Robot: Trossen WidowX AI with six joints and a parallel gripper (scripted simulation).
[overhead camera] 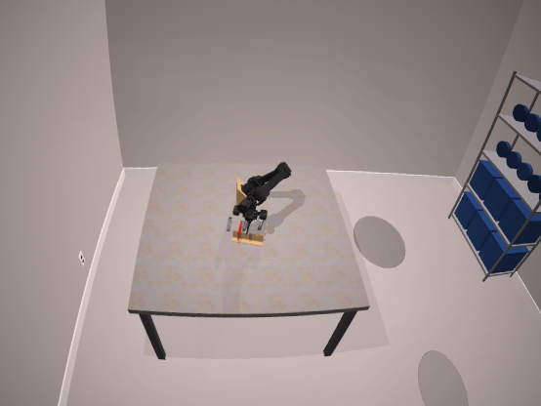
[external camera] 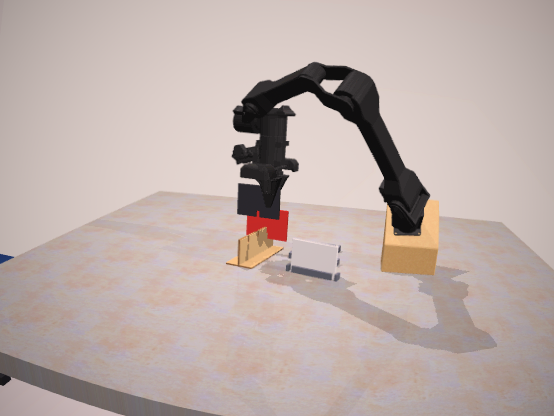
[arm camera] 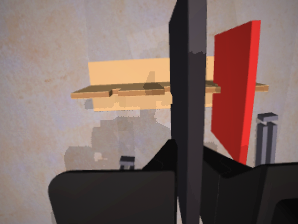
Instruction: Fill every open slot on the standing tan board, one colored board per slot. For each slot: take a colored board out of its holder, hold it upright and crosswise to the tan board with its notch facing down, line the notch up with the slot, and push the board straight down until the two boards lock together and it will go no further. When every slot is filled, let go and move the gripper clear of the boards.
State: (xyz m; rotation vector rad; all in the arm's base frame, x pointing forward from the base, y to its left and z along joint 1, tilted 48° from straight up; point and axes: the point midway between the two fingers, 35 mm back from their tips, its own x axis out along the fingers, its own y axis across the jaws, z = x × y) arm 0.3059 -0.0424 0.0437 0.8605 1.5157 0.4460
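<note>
My gripper tip is 9 cm above the tan board, 2 cm short of it and 1 cm to the left of it. Also, from my gripper tip: dark navy board: 2 cm ahead, 1 cm to the right; red board: 6 cm below, 5 cm to the right, 1 cm ahead; white board: 11 cm behind, 9 cm to the left, 9 cm below.
</note>
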